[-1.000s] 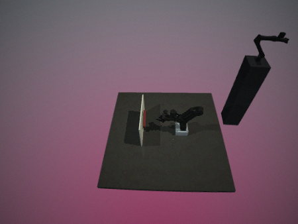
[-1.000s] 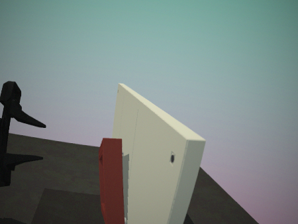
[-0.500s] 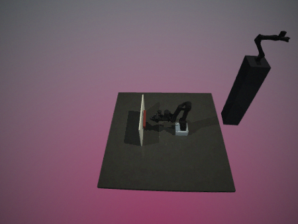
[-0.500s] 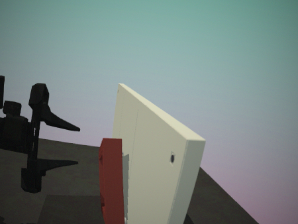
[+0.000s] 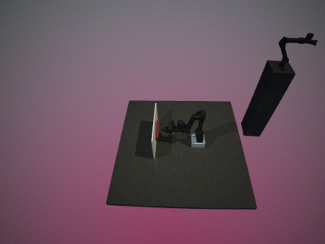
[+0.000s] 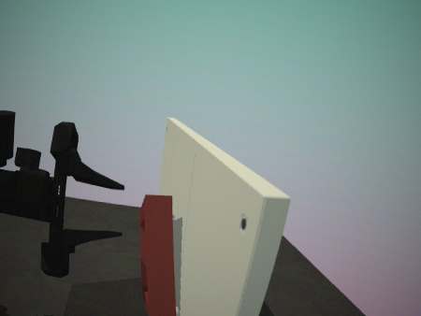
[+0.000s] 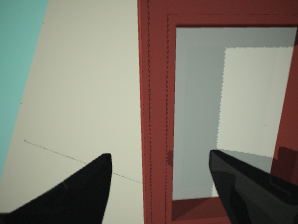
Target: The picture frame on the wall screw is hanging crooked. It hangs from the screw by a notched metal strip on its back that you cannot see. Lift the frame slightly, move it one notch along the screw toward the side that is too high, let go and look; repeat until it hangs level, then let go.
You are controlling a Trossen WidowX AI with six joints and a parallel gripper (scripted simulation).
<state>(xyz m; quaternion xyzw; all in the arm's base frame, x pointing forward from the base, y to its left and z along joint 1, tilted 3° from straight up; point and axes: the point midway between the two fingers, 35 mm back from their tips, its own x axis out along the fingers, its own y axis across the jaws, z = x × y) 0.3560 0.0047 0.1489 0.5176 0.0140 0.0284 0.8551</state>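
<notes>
Right now my gripper tip is 5 cm short of the picture frame, 5 cm above it and 2 cm to the left of it. The rest, counted from my gripper tip: cream wall panel (6 cm below, 6 cm ahead, 2 cm to the right).
</notes>
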